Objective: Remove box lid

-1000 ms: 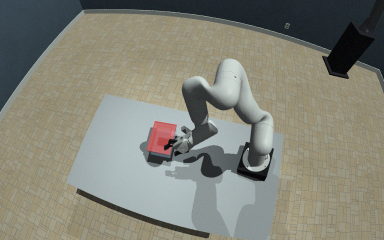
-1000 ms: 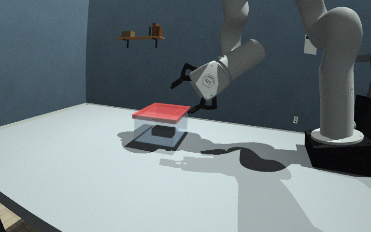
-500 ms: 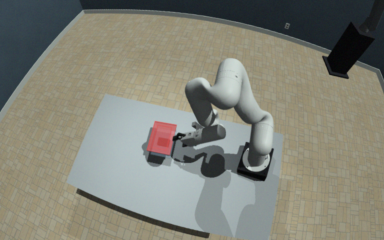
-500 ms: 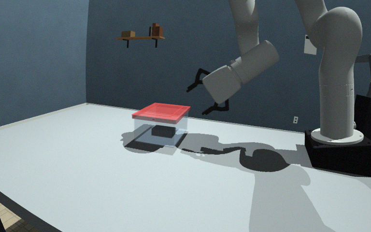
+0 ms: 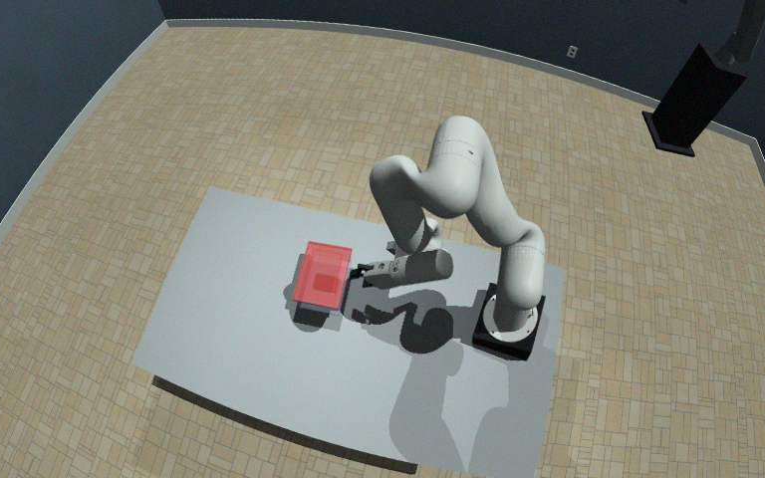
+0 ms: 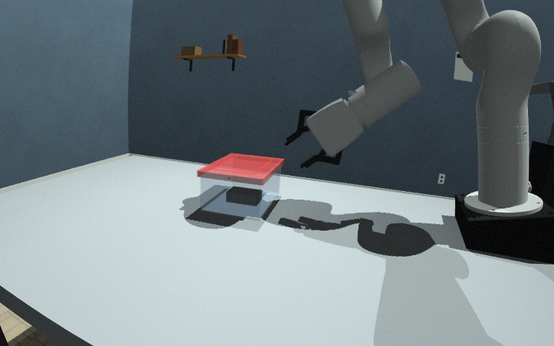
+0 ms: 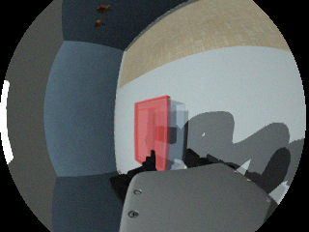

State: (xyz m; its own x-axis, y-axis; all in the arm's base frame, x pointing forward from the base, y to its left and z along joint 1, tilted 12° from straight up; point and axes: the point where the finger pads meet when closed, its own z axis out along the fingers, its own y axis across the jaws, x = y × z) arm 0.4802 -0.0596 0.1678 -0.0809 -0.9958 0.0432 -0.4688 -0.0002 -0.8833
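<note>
Right now the red lid is 13 cm ahead of my hand, 5 cm below it and 2 cm to the right of it. From my hand the other things lie so: box: 13 cm ahead, 10 cm below, 2 cm to the right.
</note>
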